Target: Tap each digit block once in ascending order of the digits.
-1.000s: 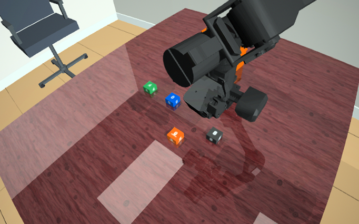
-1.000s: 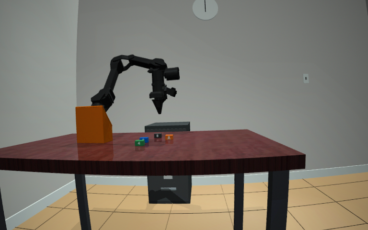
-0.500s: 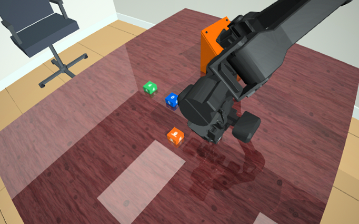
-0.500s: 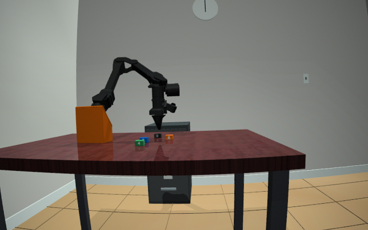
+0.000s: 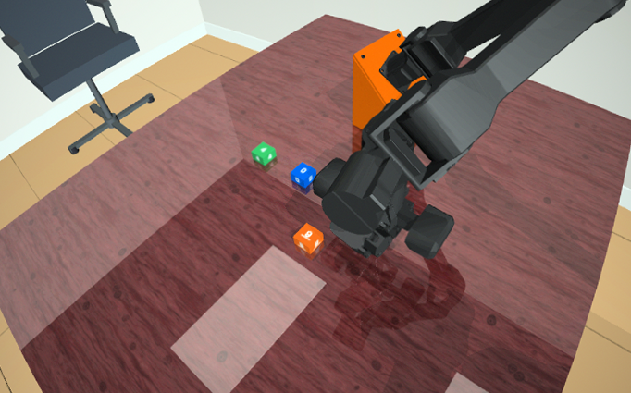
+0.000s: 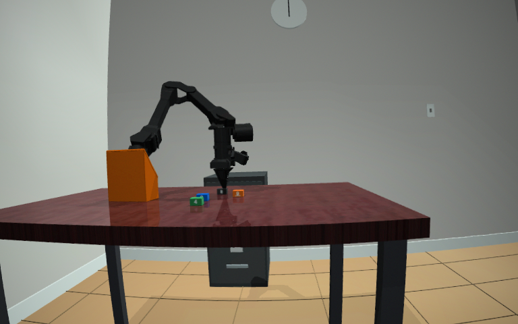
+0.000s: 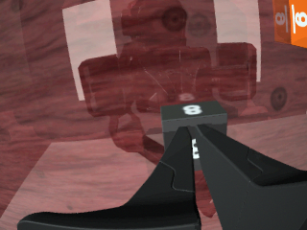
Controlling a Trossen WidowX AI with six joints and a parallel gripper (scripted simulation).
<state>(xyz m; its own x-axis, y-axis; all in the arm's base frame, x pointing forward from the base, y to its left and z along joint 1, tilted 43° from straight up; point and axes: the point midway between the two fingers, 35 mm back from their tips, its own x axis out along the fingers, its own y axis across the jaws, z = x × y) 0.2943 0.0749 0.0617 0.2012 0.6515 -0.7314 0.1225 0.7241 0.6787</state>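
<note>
The black block lies 10 mm behind my gripper tip and 10 mm below it. Round my gripper tip: blue block 60 mm behind, 170 mm to the right, 10 mm below; then green block 70 mm behind, 270 mm to the right, 10 mm below; then orange block 40 mm ahead, 90 mm to the right, 10 mm below.
</note>
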